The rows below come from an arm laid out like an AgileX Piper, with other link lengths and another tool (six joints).
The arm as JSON. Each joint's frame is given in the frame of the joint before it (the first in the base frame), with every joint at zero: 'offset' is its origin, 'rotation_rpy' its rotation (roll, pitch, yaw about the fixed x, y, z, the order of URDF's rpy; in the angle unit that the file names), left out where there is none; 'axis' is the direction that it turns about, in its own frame. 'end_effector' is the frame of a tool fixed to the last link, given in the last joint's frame.
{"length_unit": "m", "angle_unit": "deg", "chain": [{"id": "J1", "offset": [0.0, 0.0, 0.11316], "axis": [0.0, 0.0, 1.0]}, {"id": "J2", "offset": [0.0, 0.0, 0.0], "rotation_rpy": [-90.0, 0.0, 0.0], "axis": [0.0, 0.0, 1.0]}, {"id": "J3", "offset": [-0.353, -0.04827, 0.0], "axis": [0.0, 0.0, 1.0]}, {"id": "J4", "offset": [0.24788, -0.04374, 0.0], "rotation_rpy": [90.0, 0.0, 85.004], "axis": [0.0, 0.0, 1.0]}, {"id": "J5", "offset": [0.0, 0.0, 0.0], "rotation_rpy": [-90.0, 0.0, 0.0], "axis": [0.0, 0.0, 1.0]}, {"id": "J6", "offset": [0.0, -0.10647, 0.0], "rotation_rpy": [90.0, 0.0, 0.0], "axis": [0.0, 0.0, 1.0]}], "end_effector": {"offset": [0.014, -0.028, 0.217], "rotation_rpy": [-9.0, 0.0, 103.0]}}
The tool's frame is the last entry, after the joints.
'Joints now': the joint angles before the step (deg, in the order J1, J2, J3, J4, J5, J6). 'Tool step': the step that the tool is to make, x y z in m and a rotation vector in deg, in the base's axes. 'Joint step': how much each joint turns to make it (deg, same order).
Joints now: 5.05 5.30 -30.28 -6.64 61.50 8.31
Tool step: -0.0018 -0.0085 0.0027 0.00 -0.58 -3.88
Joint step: -3.92 -0.01 0.00 -0.01 -0.57 0.02
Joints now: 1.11 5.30 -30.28 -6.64 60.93 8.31
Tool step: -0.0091 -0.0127 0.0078 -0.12 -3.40 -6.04
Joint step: -6.06 -3.24 -0.01 0.01 -0.16 0.00
